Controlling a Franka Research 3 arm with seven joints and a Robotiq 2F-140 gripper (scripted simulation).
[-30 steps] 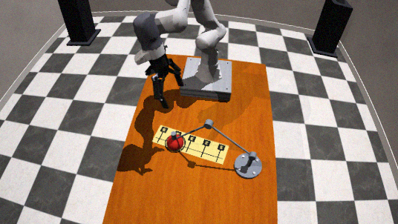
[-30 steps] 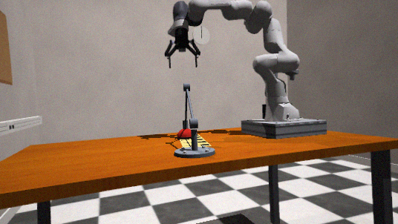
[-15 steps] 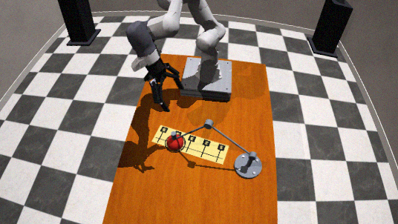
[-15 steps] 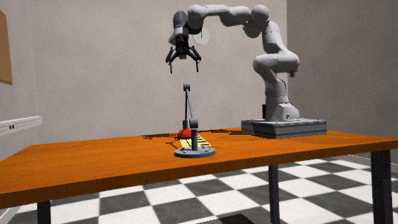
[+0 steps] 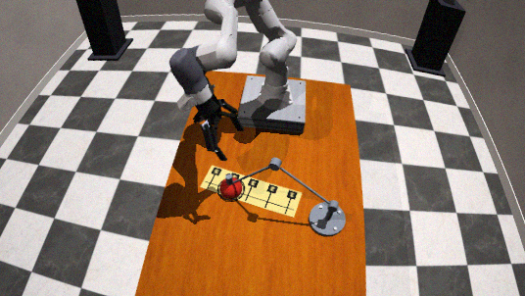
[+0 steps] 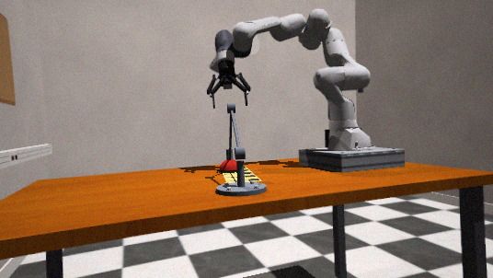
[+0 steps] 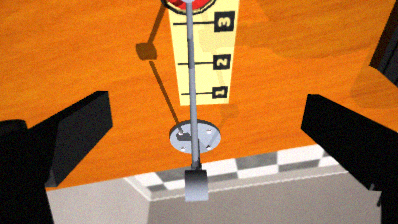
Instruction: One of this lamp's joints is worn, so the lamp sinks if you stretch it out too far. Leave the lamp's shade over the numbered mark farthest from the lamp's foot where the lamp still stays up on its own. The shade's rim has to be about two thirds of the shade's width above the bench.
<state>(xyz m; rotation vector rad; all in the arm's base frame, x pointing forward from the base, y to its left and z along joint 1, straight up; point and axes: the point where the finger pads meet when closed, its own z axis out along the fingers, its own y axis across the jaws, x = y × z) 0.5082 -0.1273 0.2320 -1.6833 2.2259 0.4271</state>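
Now: the yellow numbered strip 70 mm to the left of my hand and 310 mm below it. From my hand the other things lie so: round grey foot (110 mm ahead, 410 mm to the left, 280 mm below).
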